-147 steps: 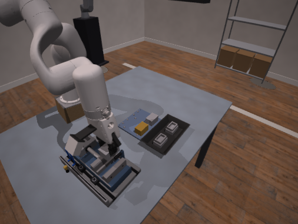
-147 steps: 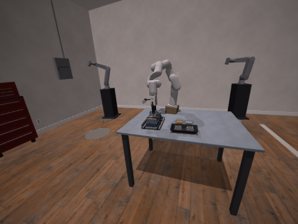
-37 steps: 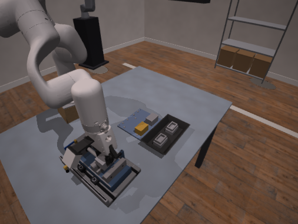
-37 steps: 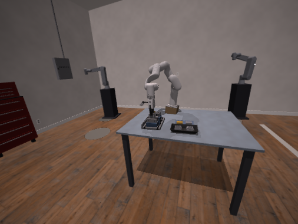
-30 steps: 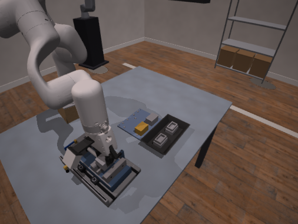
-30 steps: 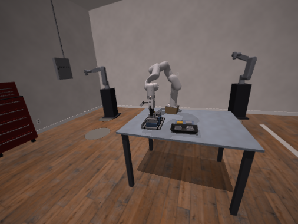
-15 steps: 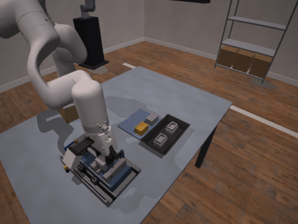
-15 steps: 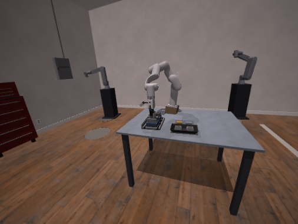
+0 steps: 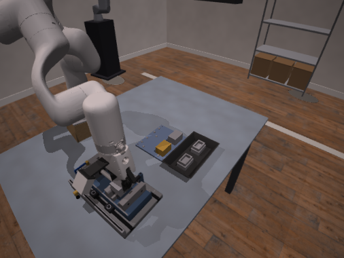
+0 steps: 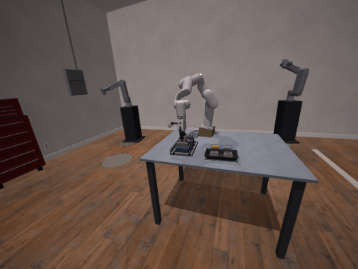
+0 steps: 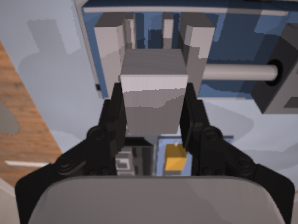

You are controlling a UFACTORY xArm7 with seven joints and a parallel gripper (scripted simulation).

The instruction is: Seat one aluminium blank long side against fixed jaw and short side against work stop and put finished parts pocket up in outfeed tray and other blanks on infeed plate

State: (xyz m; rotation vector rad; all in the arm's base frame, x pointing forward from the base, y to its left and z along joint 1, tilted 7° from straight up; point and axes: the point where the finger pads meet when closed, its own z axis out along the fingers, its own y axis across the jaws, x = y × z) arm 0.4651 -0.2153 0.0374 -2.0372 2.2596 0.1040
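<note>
My gripper is now 50 mm to the right of the black work stop rod, 50 mm above it and 10 mm short of it. From my hand the other things lie so: vise: 100 mm below, 70 mm behind, 10 mm to the left; then vise screw rod: 80 mm behind, 60 mm below, 10 mm to the left; then brass blank: 280 mm to the left, 120 mm below, 30 mm behind.
</note>
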